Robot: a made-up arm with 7 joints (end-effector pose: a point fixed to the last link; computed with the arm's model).
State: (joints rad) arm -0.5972 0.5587 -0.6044 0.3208 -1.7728 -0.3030 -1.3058
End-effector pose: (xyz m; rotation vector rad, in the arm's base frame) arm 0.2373 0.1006 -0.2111 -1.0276 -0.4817 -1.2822
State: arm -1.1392 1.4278 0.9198 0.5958 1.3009 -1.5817 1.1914
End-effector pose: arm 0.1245 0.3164 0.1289 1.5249 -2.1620 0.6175
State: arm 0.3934 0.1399 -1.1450 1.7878 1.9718 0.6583 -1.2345
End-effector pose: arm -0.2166 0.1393 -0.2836 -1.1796 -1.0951 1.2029
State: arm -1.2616 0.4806 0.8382 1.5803 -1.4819 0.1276 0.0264
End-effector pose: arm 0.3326 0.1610 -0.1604 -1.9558 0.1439 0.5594
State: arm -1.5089 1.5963 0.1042 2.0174 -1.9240 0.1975 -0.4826
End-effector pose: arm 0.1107 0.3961 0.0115 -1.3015 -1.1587 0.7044
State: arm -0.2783 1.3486 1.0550 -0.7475 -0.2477 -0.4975 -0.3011
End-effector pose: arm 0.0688 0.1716 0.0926 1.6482 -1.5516 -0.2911
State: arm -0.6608 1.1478 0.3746 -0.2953 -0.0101 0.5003 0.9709
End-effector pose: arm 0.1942 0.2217 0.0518 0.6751 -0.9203 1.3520
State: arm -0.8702 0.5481 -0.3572 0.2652 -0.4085 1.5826 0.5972
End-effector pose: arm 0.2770 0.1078 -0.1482 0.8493 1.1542 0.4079
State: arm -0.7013 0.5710 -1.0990 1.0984 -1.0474 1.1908 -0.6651
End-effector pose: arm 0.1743 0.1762 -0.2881 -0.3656 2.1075 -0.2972
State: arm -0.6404 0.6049 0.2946 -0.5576 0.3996 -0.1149 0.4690
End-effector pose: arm 0.1914 0.1418 -0.0168 0.6835 -1.3408 0.6159
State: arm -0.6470 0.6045 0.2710 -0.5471 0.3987 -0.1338 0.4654
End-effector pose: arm 0.1939 0.1388 -0.0179 0.6809 -1.3491 0.5802
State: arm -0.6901 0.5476 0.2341 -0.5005 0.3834 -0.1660 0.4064
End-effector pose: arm 0.2046 0.1293 -0.0214 0.6349 -1.3216 0.4975
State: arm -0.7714 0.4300 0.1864 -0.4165 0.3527 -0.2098 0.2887
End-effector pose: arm 0.2231 0.1093 -0.0254 0.5407 -1.2724 0.3527
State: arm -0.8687 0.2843 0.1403 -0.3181 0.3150 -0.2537 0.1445
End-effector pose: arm 0.2427 0.0798 -0.0259 0.4252 -1.2350 0.1646
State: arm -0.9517 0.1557 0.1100 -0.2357 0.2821 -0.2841 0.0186
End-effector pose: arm 0.2559 0.0502 -0.0224 0.3265 -1.2192 -0.0088
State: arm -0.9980 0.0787 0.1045 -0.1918 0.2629 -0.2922 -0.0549
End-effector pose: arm 0.2616 0.0330 -0.0189 0.2677 -1.2097 -0.1040
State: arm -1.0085 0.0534 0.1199 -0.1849 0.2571 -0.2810 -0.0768
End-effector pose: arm 0.2629 0.0305 -0.0180 0.2453 -1.1944 -0.1139
